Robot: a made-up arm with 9 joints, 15 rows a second.
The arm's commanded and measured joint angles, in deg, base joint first. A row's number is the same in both.
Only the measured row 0 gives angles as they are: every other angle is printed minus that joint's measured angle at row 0.
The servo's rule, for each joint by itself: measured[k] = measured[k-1] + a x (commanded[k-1-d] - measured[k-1]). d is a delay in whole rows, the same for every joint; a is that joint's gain. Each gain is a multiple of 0.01, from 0.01 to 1. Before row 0 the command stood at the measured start. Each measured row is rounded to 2 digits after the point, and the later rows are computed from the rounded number. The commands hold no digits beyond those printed.
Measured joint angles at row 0:
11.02, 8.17, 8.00, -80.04, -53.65, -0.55, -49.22, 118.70, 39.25
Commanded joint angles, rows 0 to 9:
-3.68, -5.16, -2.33, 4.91, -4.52, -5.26, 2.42, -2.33, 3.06
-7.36, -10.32, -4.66, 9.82, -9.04, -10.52, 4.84, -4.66, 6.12
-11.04, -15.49, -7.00, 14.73, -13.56, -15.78, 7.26, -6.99, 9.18
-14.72, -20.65, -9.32, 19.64, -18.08, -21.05, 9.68, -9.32, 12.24
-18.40, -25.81, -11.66, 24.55, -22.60, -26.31, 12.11, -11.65, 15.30
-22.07, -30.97, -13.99, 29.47, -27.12, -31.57, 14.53, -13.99, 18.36
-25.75, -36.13, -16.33, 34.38, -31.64, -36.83, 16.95, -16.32, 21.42
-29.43, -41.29, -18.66, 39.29, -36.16, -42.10, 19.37, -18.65, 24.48
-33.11, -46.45, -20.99, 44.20, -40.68, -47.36, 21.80, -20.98, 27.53
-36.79, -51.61, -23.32, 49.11, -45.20, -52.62, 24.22, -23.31, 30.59
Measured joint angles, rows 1 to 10:
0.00, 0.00, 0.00, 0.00, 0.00, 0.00, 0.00, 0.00, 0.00
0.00, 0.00, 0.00, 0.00, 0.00, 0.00, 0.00, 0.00, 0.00
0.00, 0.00, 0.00, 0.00, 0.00, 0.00, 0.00, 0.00, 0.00
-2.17, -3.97, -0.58, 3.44, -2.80, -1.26, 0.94, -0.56, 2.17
-5.23, -8.86, -1.60, 7.91, -6.67, -3.48, 2.46, -1.54, 4.97
-8.66, -13.97, -2.95, 12.68, -10.94, -6.43, 4.33, -2.85, 7.96
-12.24, -19.11, -4.54, 17.55, -15.37, -9.94, 6.42, -4.40, 11.00
-15.87, -24.27, -6.32, 22.45, -19.85, -13.87, 8.64, -6.14, 14.05
-19.53, -29.43, -8.24, 27.36, -24.36, -18.12, 10.94, -8.02, 17.11
-23.20, -34.59, -10.26, 32.27, -28.87, -22.61, 13.28, -10.01, 20.17
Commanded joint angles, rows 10 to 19:
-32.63, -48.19, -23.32, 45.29, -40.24, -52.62, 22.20, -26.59, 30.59
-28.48, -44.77, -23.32, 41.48, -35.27, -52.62, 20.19, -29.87, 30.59
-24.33, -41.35, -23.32, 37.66, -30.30, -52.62, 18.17, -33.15, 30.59
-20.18, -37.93, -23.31, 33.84, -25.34, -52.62, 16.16, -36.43, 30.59
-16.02, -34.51, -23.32, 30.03, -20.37, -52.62, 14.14, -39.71, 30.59
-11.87, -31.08, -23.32, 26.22, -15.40, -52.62, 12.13, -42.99, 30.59
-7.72, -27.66, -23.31, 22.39, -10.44, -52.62, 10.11, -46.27, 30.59
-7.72, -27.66, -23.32, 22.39, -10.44, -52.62, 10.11, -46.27, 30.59
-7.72, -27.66, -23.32, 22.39, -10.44, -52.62, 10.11, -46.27, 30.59
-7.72, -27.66, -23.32, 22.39, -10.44, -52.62, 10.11, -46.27, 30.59
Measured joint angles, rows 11 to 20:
-26.88, -39.75, -12.36, 37.18, -33.39, -27.29, 15.66, -12.08, 23.23
-30.56, -44.91, -14.52, 42.09, -37.91, -32.11, 18.05, -14.22, 26.28
-34.24, -50.07, -16.72, 47.00, -42.43, -37.03, 20.46, -16.40, 29.34
-33.29, -48.62, -18.37, 45.80, -41.07, -40.77, 21.14, -18.85, 30.23
-30.45, -45.66, -19.61, 42.78, -37.47, -43.61, 20.77, -21.49, 30.49
-26.84, -42.34, -20.54, 39.20, -33.02, -45.77, 19.76, -24.29, 30.56
-22.91, -38.94, -21.23, 35.45, -28.26, -47.41, 18.36, -27.20, 30.58
-18.84, -35.53, -21.75, 31.66, -23.37, -48.66, 16.71, -30.20, 30.59
-14.73, -32.10, -22.14, 27.85, -18.43, -49.61, 14.92, -33.27, 30.59
-10.59, -28.68, -22.43, 24.03, -13.48, -50.33, 13.04, -36.39, 30.59

